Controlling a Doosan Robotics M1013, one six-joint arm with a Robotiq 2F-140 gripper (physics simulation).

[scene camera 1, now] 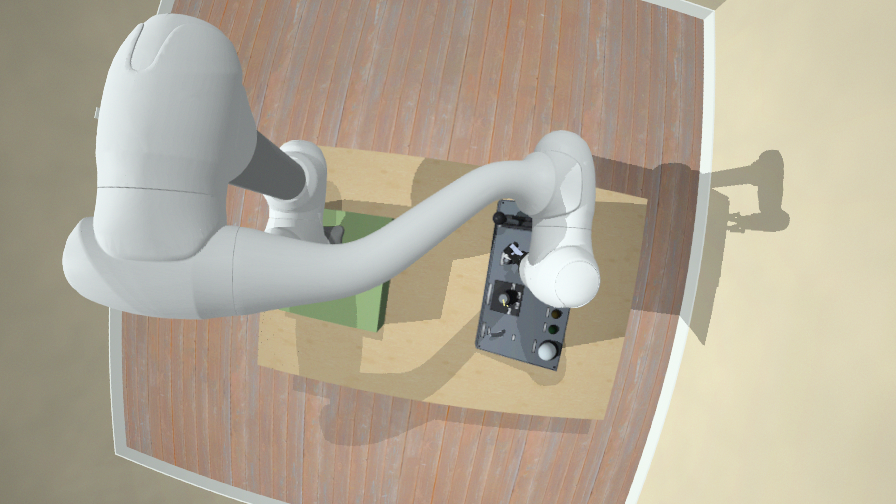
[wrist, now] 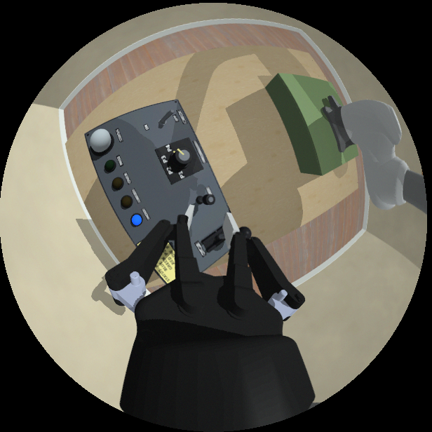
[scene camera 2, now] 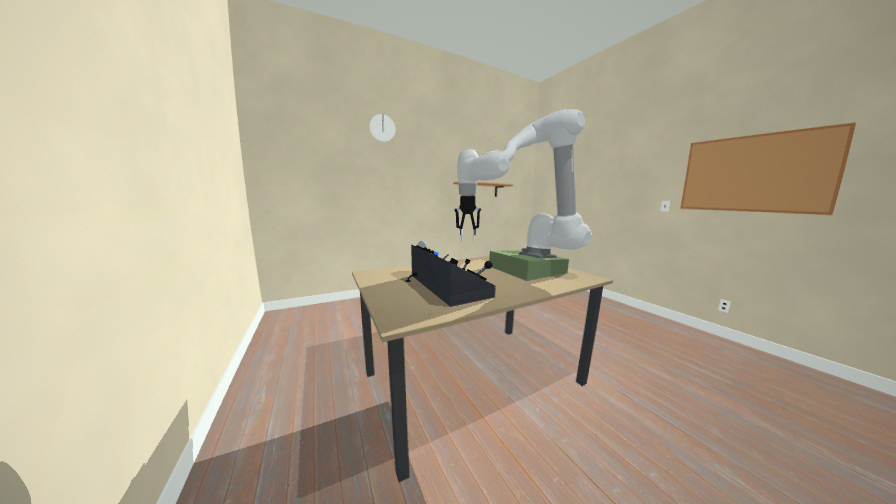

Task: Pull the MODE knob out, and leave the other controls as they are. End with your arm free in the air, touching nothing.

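Observation:
The MODE knob point(wrist: 208, 199) is a small black knob on the grey control panel point(scene camera 1: 529, 325) point(scene camera 2: 438, 278) point(wrist: 137, 155). In the wrist view its round cap stands off the panel on a short stem; in scene camera 2 the knob point(scene camera 2: 467, 261) is tiny. My gripper point(scene camera 2: 468, 238) point(wrist: 208, 216) is partly open and empty, pointing down in the air above the panel, with a visible gap below its fingertips. In the wrist view the knob appears beyond the fingertips, not between them. The arm hides part of the panel in scene camera 1.
The panel also bears a rotary selector point(wrist: 183, 156), a toggle lever point(wrist: 166, 119), a white dome point(scene camera 1: 547, 351) point(wrist: 101, 140), a lit blue lamp point(wrist: 136, 220), several dark lamps and a ball-ended lever point(scene camera 1: 499, 218) point(scene camera 2: 488, 265) point(wrist: 245, 233). A green base block point(scene camera 2: 526, 266) point(wrist: 295, 125) carries the arm.

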